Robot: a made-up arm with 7 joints. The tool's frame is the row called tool. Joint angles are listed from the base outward.
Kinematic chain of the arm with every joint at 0, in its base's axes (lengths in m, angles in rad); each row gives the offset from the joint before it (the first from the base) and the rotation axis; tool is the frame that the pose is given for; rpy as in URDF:
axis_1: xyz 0 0 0.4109 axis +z
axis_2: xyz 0 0 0 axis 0 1 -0.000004
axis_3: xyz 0 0 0.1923 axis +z
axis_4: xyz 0.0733 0 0 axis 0 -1 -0.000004
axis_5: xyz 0.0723 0 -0.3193 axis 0 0.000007 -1
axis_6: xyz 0 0 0 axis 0 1 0.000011
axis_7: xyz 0.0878 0 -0.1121 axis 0 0.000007 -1
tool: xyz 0 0 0 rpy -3.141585 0 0
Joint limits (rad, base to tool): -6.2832..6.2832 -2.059..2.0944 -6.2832..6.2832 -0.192..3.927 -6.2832..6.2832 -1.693..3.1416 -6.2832..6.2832
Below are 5 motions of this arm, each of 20 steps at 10 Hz.
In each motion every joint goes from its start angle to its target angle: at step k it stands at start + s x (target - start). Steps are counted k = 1, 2, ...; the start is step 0. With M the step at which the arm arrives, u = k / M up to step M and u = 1 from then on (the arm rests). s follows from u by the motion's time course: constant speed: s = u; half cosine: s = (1 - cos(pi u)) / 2; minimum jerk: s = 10 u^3 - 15 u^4 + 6 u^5.
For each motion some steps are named. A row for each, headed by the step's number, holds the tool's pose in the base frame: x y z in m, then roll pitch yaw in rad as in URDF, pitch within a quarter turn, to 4 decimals.
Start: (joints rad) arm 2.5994 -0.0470 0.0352 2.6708 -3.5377 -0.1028 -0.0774
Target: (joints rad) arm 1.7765 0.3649 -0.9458 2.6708 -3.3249 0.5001 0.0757
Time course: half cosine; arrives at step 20
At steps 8, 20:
8: -0.1314 0.2966 0.9690 -0.2262 0.4107 1.6211
20: 0.1198 0.3821 0.9458 -0.4004 0.1563 0.7252

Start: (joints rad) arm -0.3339 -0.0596 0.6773 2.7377 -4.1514 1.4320 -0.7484
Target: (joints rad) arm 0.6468 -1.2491 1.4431 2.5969 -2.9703 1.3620 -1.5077
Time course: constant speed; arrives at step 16
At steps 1, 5, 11, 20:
1: -0.0056 0.1478 1.0420 1.0735 -1.0333 -1.6977
5: -0.2378 0.1384 1.0034 1.4273 -0.9542 -1.3277
11: -0.4931 -0.0351 0.8470 1.4551 -1.0980 -0.4365
20: -0.5701 -0.2386 0.6477 0.6626 -1.2019 0.8196

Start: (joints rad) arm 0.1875 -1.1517 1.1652 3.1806 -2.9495 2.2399 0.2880
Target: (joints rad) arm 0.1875 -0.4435 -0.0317 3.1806 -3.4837 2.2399 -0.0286
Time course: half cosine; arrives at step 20
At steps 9, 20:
9: -0.4351 -0.1746 0.6477 -2.6725 -0.0343 -2.6978
20: -0.3493 -0.0130 0.8032 2.9411 -0.4353 3.1059

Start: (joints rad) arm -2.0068 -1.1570 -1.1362 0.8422 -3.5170 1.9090 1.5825
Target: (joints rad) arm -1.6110 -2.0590 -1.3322 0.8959 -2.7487 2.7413 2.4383
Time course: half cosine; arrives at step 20
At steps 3, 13, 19, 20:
3: -0.3743 0.1797 0.6692 -0.4908 -0.6600 -1.0577
13: -0.3775 0.2505 0.4638 -2.1605 -0.7643 0.0478
19: -0.3786 0.1990 0.3670 -2.6561 -0.7777 0.2814
20: -0.3785 0.1973 0.3650 -2.6668 -0.7790 0.2869

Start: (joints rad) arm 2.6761 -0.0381 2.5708 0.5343 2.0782 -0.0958 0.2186
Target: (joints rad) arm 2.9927 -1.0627 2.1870 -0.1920 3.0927 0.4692 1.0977
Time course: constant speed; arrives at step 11
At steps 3, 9, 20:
3: -0.0047 -0.2021 0.1618 -2.9536 0.0672 2.4607
9: -0.1862 -0.0286 0.2098 -2.5135 0.1408 1.4676
20: -0.2265 0.0088 0.2671 -2.3321 0.4487 1.3015

